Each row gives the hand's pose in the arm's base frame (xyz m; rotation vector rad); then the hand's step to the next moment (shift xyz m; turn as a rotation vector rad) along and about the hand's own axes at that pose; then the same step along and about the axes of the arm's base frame.
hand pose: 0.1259 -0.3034 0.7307 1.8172 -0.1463 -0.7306
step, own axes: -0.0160 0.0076 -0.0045 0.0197 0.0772 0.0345
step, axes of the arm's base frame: -0.0085 0.0078 0.0142 0.0161 -0.0658 0.0543
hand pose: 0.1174 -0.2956 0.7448 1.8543 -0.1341 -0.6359
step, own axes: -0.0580 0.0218 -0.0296 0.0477 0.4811 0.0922
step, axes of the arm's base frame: -0.0303 0.0392 0.0476 0.0966 -0.2777 0.3947
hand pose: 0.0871 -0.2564 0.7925 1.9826 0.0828 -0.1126
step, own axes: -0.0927 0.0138 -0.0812 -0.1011 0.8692 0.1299
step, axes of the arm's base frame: -0.0872 0.0682 0.0559 -0.0100 -0.4693 0.7498
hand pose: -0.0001 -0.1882 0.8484 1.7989 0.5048 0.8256
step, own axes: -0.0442 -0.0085 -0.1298 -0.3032 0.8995 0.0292
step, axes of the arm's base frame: -0.1252 0.0562 0.0071 -0.2218 -0.5528 0.7397
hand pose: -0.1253 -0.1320 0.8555 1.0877 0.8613 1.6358
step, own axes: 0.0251 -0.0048 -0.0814 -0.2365 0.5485 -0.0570
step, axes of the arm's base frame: -0.0781 0.0216 -0.0266 -0.1975 -0.3898 0.4111
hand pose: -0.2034 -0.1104 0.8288 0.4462 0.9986 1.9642
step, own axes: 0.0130 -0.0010 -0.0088 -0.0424 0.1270 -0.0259
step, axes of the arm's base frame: -0.0123 0.0068 -0.0070 -0.0607 -0.0861 0.0866
